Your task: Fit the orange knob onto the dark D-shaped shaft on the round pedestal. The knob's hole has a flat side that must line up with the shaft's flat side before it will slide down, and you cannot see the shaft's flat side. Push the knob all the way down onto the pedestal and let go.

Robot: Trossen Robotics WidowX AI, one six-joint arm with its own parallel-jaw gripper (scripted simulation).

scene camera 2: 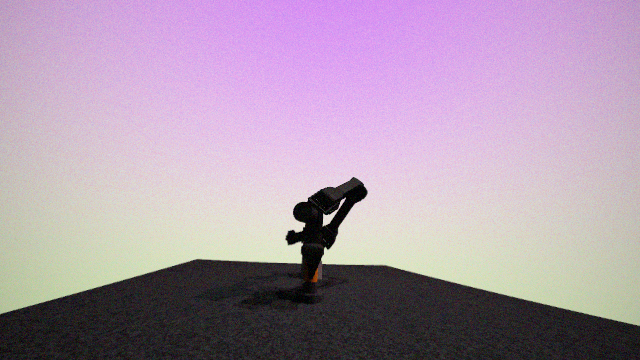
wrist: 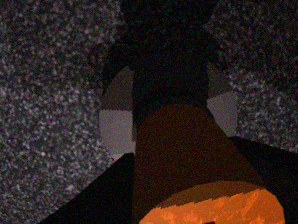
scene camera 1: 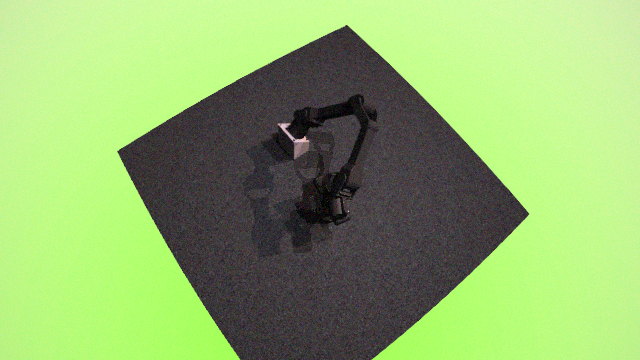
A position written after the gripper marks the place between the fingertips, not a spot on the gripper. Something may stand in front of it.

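Observation:
Visible here is the gripper (scene camera 2: pixel 310 277), which the wrist view likewise shows (wrist: pixel 181 154).

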